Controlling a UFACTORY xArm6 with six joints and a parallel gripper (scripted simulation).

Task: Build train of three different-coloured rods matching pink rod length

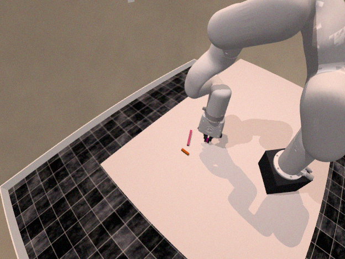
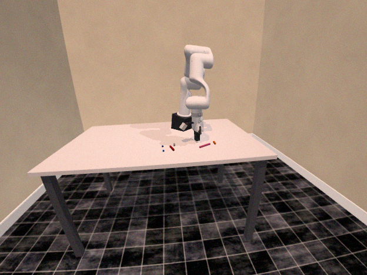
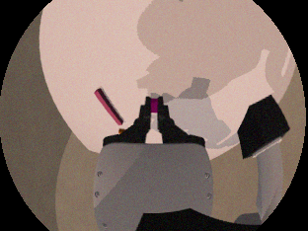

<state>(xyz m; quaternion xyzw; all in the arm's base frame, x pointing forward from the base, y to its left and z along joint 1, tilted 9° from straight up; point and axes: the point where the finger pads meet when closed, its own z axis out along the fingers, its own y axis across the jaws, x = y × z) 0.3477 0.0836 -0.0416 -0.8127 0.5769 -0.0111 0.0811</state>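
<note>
The magenta rod lies 20 mm below my hand. Round my hand: orange rod: 30 mm ahead, 120 mm to the left, 30 mm below; then grey rod: 40 mm ahead, 160 mm to the right, 30 mm below; then pink rod: 70 mm ahead, 40 mm to the left, 30 mm below.
</note>
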